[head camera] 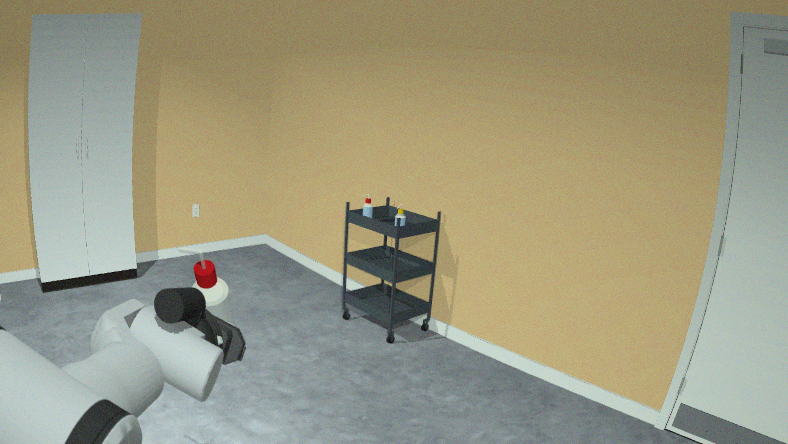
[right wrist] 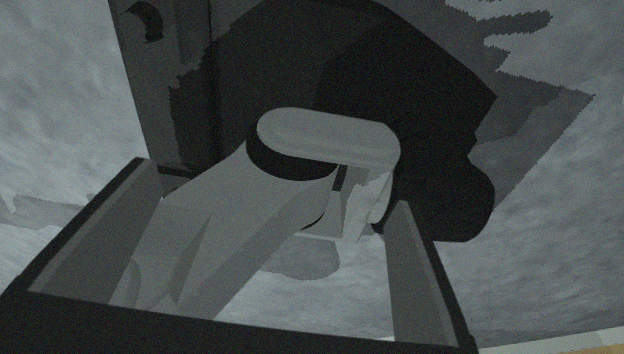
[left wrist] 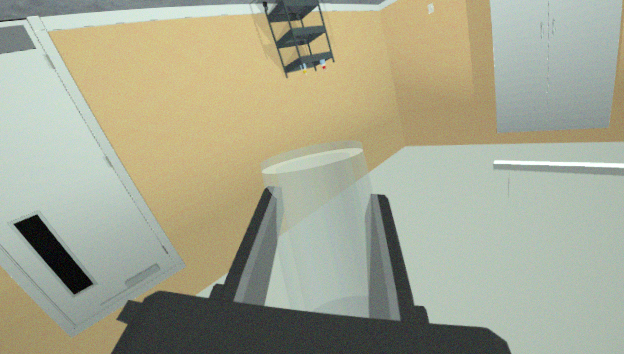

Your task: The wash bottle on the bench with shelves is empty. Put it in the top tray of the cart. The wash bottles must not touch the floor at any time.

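Frame: origin at the robot's base, x right, y back, z down, level; millimetres.
Where they show: left gripper, fingertip midpoint: (left wrist: 324, 201); right gripper, fingertip midpoint: (right wrist: 278, 195).
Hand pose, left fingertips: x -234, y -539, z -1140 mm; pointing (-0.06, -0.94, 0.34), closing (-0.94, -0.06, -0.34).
After its pixels a point has its place.
The wash bottle (head camera: 211, 292) @(z -1217, x -220, y -495 mm) (left wrist: 325, 225) @(z -1140, x -237, y -514 mm), clear and empty-looking with a red cap and thin spout, stands nearly upright in my left gripper (head camera: 228, 337) @(z -1140, x -234, y -539 mm) (left wrist: 324, 201) @(z -1140, x -234, y -539 mm), which is shut on its body. In the head camera view it is at the lower left, above the floor. The dark cart (head camera: 345, 259) @(z -422, x -157, y -3103 mm) (left wrist: 275, 40) @(z -382, x 377, y -3003 mm) stands some way off by the wall. Its top tray (head camera: 374, 224) @(z -701, x 9, y -2927 mm) holds a red-capped bottle (head camera: 367, 210) @(z -743, x -37, y -3086 mm) (left wrist: 323, 64) @(z -768, x -41, y -3094 mm) and a yellow-capped bottle (head camera: 400, 220) (left wrist: 304, 69), apart from each other. My right gripper (right wrist: 278, 195) @(z -535, x 217, y 225 mm) is open, away from the bottle.
A tall white cabinet (head camera: 55, 137) @(z -1207, x -2408, y -2925 mm) (left wrist: 575, 75) @(z -1589, x -2387, y -2944 mm) stands at the left of the head camera view. A door (head camera: 755, 220) @(z -1180, x 1670, y -1523 mm) (left wrist: 65, 150) @(z -853, x 1692, y -1497 mm) is at its right edge. Grey floor (head camera: 330, 386) @(z -1, x -180, y -2213 mm) lies between my arm and the cart. Parts of my own body fill much of the right wrist view.
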